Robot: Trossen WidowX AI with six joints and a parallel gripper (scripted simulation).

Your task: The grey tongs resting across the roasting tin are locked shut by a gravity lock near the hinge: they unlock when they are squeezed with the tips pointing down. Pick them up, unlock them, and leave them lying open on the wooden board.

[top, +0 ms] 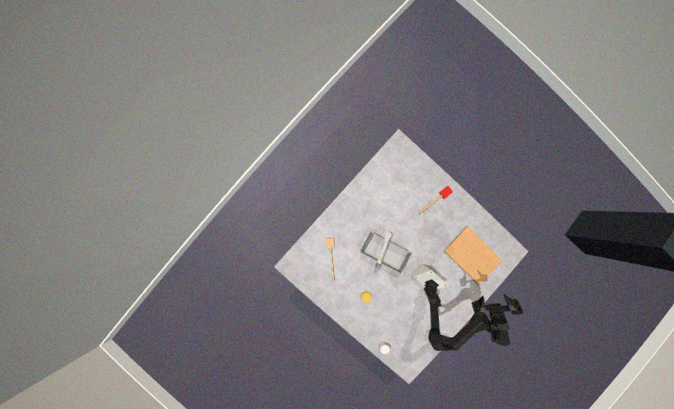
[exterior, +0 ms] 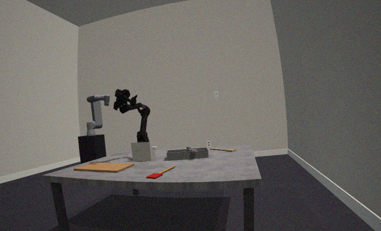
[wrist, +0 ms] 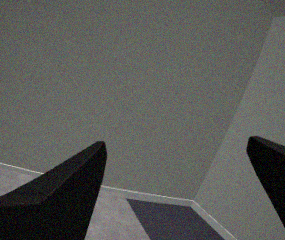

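My gripper tip is 44 cm above the yellow lock piece, 35 cm short of it and 22 cm to the right of it. Round my gripper tip: roasting tin (48 cm below, 34 cm ahead, 17 cm to the left); red spatula (50 cm below, 36 cm to the right, 28 cm ahead); wooden board (50 cm below, 20 cm to the right, 18 cm behind).
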